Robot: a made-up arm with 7 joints.
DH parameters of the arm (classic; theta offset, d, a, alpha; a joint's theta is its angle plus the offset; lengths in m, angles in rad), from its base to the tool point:
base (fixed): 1.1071 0 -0.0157 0
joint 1: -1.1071 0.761 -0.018 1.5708
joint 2: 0 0.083 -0.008 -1.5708
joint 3: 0 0.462 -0.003 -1.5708
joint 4: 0 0.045 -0.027 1.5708
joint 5: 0 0.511 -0.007 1.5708
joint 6: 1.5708 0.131 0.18 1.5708
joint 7: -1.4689 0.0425 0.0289 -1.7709
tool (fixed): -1.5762 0.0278 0 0
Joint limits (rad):
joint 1: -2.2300..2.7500
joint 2: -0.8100..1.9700
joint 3: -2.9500..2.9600
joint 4: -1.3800..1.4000
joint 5: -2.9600..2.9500
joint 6: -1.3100..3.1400
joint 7: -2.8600..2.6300
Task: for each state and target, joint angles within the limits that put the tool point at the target. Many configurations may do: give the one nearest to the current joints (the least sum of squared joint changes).
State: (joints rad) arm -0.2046 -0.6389 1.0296 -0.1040 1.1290 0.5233 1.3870
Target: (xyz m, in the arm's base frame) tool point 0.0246 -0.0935 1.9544
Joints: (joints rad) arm -0.2068 -0.0235 1.0540 -0.1006 1.2481 0.2853 1.3246
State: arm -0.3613 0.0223 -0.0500 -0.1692 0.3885 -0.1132 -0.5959
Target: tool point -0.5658 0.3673 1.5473
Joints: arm -0.5060 0.0975 -0.3076 -1.0301 0.3134 0.0001 -0.7020
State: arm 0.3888 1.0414 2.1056 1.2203 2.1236 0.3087 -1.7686
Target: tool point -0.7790 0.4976 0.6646
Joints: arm -0.1132 1.2235 2.0405 1.0615 2.1354 0.2818 -1.7314
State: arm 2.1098 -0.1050 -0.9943 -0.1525 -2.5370 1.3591 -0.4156
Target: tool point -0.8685 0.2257 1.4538
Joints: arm 2.7500 -0.8100 -1.0762 -0.1637 -2.4460 0.8091 -0.1686
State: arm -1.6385 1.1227 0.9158 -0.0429 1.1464 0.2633 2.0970
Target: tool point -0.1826 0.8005 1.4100
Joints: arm -1.0493 1.2729 0.7993 0.6716 1.1802 0.3547 2.2520
